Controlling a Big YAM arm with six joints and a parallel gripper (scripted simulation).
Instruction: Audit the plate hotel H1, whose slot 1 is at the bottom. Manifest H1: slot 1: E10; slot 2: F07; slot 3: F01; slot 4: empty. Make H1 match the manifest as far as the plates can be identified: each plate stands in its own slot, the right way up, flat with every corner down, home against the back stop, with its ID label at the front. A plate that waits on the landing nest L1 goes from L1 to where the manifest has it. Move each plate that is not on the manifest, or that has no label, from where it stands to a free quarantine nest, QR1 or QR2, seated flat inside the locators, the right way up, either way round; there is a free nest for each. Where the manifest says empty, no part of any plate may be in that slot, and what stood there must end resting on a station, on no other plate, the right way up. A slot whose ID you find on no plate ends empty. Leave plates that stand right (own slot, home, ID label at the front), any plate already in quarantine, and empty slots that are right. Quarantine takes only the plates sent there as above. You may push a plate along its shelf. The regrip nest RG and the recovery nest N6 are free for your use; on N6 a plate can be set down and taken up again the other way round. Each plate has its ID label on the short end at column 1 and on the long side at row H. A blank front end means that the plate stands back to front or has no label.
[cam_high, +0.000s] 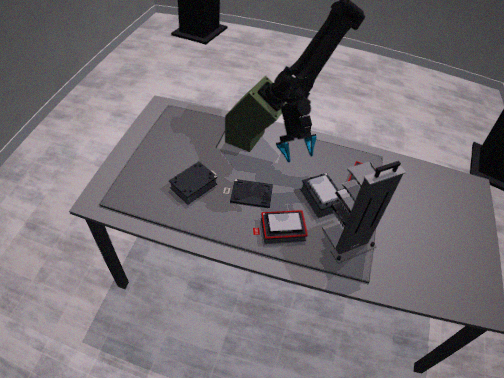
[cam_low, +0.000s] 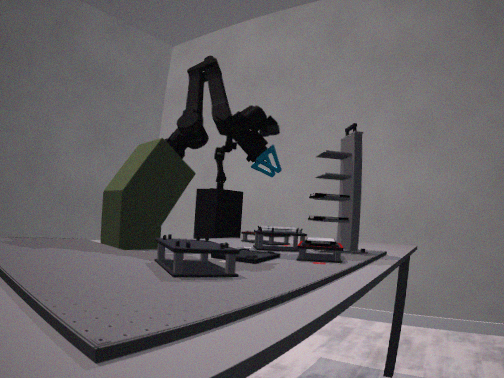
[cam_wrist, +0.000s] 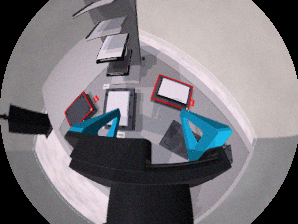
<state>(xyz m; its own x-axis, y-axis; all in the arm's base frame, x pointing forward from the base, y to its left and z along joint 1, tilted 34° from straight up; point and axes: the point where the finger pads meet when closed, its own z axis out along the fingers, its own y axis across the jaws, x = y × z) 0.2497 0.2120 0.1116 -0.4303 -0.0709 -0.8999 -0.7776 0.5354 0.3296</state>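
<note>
Now: the white-topped plate 180 mm below my hand, 110 mm to the left of it and 60 mm behind it. From my hand the other things lie so: plate hotel H1 (310 mm to the left, 100 mm ahead, 40 mm below); red-framed nest (250 mm to the left, 240 mm behind, 210 mm below).
</note>
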